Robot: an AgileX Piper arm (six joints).
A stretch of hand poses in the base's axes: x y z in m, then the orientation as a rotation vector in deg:
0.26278 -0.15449 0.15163 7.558 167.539 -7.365
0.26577 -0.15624 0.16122 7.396 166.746 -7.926
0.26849 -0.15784 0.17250 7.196 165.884 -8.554
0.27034 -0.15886 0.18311 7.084 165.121 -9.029
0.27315 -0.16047 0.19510 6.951 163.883 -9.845
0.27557 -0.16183 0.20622 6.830 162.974 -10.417
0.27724 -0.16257 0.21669 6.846 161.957 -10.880
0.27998 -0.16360 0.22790 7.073 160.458 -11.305
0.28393 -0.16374 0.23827 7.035 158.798 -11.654
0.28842 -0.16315 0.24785 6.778 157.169 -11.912
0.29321 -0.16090 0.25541 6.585 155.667 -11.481
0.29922 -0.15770 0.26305 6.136 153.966 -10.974
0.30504 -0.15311 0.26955 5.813 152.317 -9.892
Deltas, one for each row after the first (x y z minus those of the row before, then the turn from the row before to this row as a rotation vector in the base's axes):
0.00299 -0.00175 0.00959 -0.447 -0.751 0.076
0.00272 -0.00160 0.01128 -0.504 -0.813 0.098
0.00185 -0.00102 0.01061 -0.389 -0.723 0.050
0.00281 -0.00161 0.01199 -0.662 -1.166 0.043
0.00242 -0.00136 0.01112 -0.475 -0.856 0.050
0.00167 -0.00074 0.01047 -0.399 -0.971 -0.030
0.00274 -0.00103 0.01121 -0.394 -1.454 -0.159
0.00395 -0.00014 0.01037 -0.392 -1.617 0.036
0.00449 0.00059 0.00958 -0.359 -1.590 0.199
0.00479 0.00225 0.00756 0.139 -1.530 0.250
0.00601 0.00320 0.00764 0.139 -1.729 0.451
0.00582 0.00459 0.00650 0.574 -1.726 0.460

